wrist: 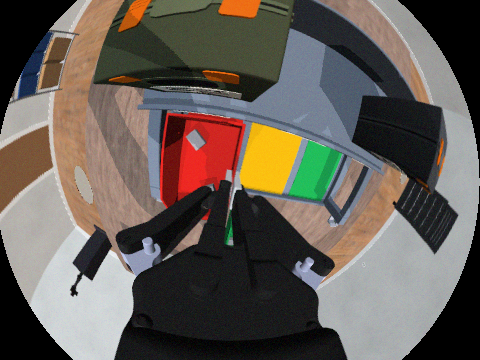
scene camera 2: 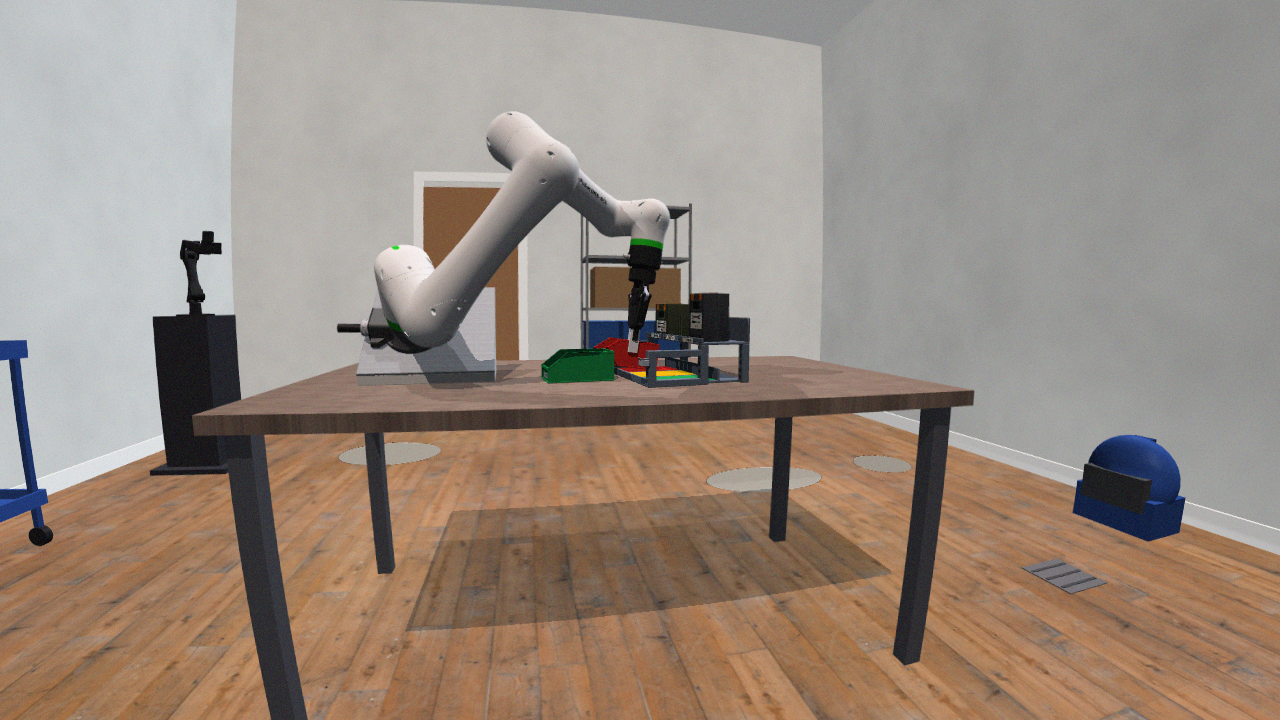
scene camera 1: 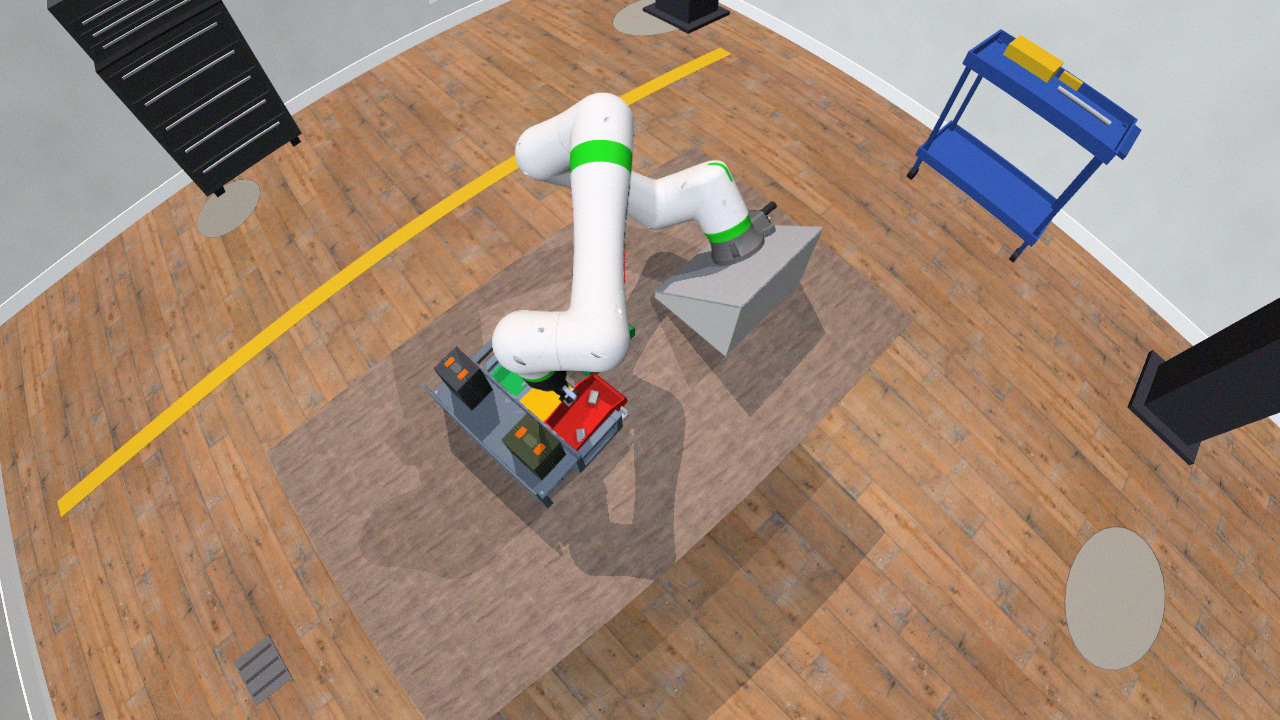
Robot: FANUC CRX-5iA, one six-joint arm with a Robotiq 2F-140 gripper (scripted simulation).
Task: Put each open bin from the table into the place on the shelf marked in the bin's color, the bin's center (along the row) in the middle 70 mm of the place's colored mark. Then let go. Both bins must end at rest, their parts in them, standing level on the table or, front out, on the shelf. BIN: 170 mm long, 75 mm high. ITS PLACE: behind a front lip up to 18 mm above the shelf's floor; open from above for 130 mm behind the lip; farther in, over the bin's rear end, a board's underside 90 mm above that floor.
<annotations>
red bin: wrist 183,169; scene camera 2; scene camera 1
same spot on red bin: [scene camera 2: 622,358] = [scene camera 1: 578,395]
</annotations>
